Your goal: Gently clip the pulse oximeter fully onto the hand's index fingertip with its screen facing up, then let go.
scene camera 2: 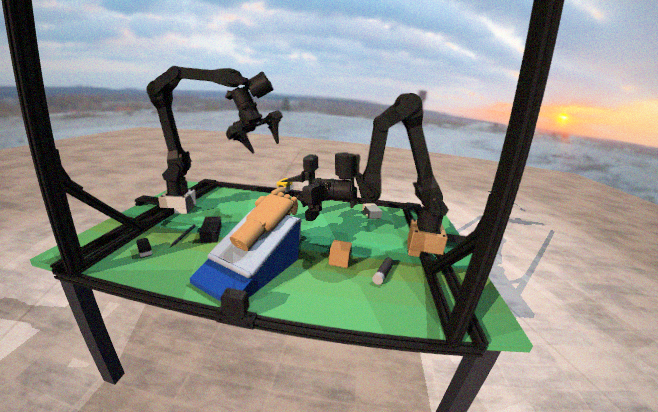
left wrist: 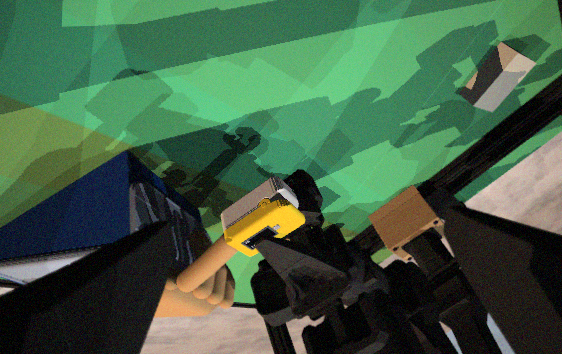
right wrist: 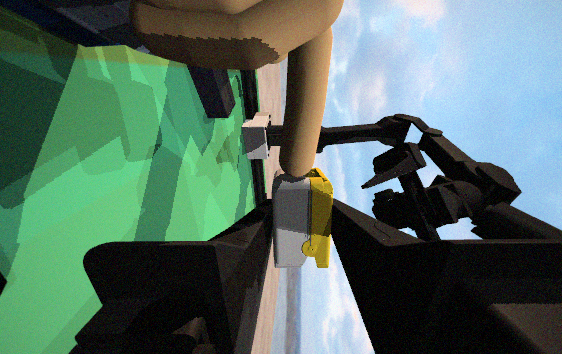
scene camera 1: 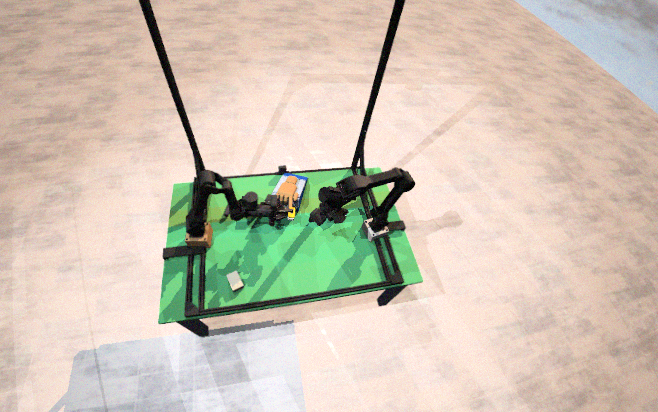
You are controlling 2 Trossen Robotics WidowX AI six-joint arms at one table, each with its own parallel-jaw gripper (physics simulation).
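Places are measured from the left arm's base along level axes (x ahead, y left, z up), in metres.
Pixels of known places: left gripper, fingertip midpoint: (scene camera 2: 266, 148) (left wrist: 309, 227); right gripper, fingertip midpoint: (scene camera 2: 284, 186) (left wrist: 254, 222) (right wrist: 300, 205) (scene camera 1: 291, 212); left arm's base at its link origin: (scene camera 2: 177, 193) (right wrist: 268, 135) (scene camera 1: 376, 225); right arm's base at its link origin: (scene camera 2: 428, 228) (left wrist: 421, 241) (scene camera 1: 197, 231).
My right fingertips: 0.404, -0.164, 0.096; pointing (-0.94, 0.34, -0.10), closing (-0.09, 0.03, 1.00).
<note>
For each thing: its top centre in the pictures, then the offset to it from my right fingertips, as dx, dy, dz.
- grey pulse oximeter at its top centre: (right wrist: 331, 218) (left wrist: 269, 237) (scene camera 2: 285, 179) (scene camera 1: 291, 211) +0.003, +0.007, +0.019
- orange block at its top centre: (scene camera 2: 341, 245) +0.160, -0.160, -0.105
- dark cylinder at its top centre: (scene camera 2: 384, 265) +0.267, -0.220, -0.127
- black box at its top centre: (right wrist: 222, 76) (scene camera 2: 210, 223) -0.221, -0.029, -0.120
- pen at its top centre: (scene camera 2: 182, 233) -0.301, -0.056, -0.145
- small black object at its top centre: (scene camera 2: 143, 242) -0.372, -0.156, -0.122
- white box at its top centre: (left wrist: 504, 84) (scene camera 2: 372, 207) (scene camera 1: 234, 280) +0.332, +0.180, -0.125
The yellow and grey pulse oximeter (scene camera 1: 291, 213) (scene camera 2: 283, 184) (left wrist: 287, 220) (right wrist: 320, 215) is held level, with its dark screen facing up in the left wrist view. My right gripper (right wrist: 300, 205) is shut on it, one finger on the yellow top and one under the grey bottom. The orange hand (scene camera 1: 288, 189) (scene camera 2: 267, 215) rests palm down on a sloped support. Its extended index finger (left wrist: 207, 265) (right wrist: 307, 100) meets the oximeter's open end. The rounded tip shows at the mouth; how far in it reaches is unclear. My left gripper (scene camera 1: 328, 219) (scene camera 2: 265, 147) is open and empty, raised beside them.
The blue wedge support (scene camera 2: 274, 265) (left wrist: 90, 210) carries the hand. An orange block (scene camera 2: 340, 254) and a dark cylinder (scene camera 2: 383, 271) lie to its right in scene camera 2. A black box (scene camera 2: 210, 229), a pen (scene camera 2: 183, 236) and a small black object (scene camera 2: 144, 247) lie left. A white box (scene camera 1: 234, 281) (scene camera 2: 372, 211) stands apart.
</note>
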